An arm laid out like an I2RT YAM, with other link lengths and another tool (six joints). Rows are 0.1 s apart.
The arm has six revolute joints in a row. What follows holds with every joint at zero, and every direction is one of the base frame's.
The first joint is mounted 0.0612 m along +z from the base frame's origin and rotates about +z.
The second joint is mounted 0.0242 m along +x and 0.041 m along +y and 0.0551 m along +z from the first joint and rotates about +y.
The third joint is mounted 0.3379 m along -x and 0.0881 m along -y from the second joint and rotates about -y.
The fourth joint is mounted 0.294 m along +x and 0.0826 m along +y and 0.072 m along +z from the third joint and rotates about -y.
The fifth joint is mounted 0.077 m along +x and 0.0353 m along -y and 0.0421 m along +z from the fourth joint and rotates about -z.
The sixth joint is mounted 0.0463 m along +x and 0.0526 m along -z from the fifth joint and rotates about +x.
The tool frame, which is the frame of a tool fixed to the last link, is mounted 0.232 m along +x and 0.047 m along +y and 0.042 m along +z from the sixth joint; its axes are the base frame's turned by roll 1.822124, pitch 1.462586 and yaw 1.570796 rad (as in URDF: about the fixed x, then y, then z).
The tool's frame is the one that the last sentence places.
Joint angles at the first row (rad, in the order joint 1, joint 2, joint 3, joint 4, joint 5, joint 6):
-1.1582, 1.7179, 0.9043, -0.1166, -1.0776, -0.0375
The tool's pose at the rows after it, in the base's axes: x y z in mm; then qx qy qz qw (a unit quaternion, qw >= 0):
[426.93, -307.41, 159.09, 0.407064, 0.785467, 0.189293, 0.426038]
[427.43, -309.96, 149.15, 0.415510, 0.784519, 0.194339, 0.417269]
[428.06, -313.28, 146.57, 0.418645, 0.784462, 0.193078, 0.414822]
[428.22, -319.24, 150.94, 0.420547, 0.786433, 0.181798, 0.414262]
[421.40, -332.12, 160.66, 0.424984, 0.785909, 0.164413, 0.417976]
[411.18, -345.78, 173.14, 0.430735, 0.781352, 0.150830, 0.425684]
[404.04, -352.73, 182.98, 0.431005, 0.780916, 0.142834, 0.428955]
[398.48, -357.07, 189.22, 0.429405, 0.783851, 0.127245, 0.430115]
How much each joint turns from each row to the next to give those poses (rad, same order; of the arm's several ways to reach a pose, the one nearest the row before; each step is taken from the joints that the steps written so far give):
0.0000, 0.0242, -0.0053, 0.0069, 0.0021, 0.0161
0.0003, 0.0212, -0.0001, 0.0038, 0.0054, 0.0090
-0.0002, 0.0079, 0.0064, -0.0007, 0.0065, 0.0031
-0.0008, -0.0103, 0.0197, -0.0241, 0.0204, -0.0046
-0.0215, -0.0181, 0.0281, -0.0419, 0.0171, -0.0191
-0.0311, -0.0188, 0.0219, -0.0308, 0.0021, -0.0130
-0.0210, -0.0112, 0.0266, -0.0472, -0.0018, -0.0267
-0.0120, -0.0172, 0.0174, -0.0376, 0.0161, -0.0290

